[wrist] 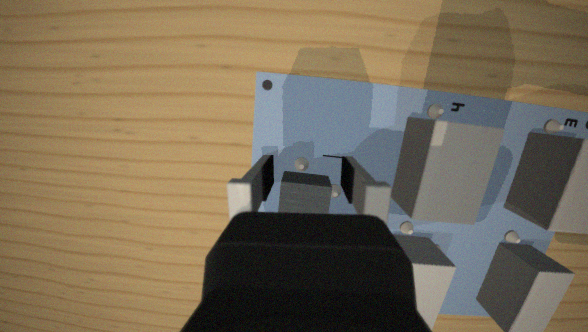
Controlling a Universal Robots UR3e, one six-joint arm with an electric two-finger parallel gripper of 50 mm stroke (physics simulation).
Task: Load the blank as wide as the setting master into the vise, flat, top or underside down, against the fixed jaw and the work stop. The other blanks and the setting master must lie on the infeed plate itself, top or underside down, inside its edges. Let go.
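Frame: origin at the arm's base, x ahead, y left, z up, level; millimetres.
Where they show: gripper, fingertip midpoint: (pixel 307 170).
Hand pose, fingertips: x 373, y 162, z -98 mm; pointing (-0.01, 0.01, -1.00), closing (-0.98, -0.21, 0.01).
Observation:
After its pixels a point has its place.
My gripper (pixel 307 170) {z -98, x 373, y 162 mm} is open and empty, its two fingers on either side of a darker grey block (pixel 305 196) {z -74, x 372, y 173 mm} that looks like the setting master. The gripper body hides this block's near part, and I cannot tell the fingers' height over it. The block is on the blue infeed plate (pixel 385 107) {z -99, x 330, y 106 mm}, beside small pins. A wide light grey blank (pixel 467 170) {z -63, x 285, y 132 mm} is on the plate by the mark 4. Another blank (pixel 542 177) {z -78, x 218, y 126 mm} is by the mark 3, cut by the view's edge. Two more blanks (pixel 431 282) {z -63, x 276, y 211 mm} (pixel 530 287) {z -64, x 201, y 202 mm} are nearer. The vise does not show.
Round-topped pins (pixel 435 110) {z -93, x 299, y 101 mm} (pixel 552 126) {z -94, x 210, y 91 mm} (pixel 407 228) {z -93, x 288, y 189 mm} (pixel 512 237) {z -94, x 199, y 179 mm} stand at the far ends of the blanks. The wooden table top (pixel 125 150) {z -107, x 521, y 181 mm} surrounds the plate. Large shadows fall across the plate and the table behind it.

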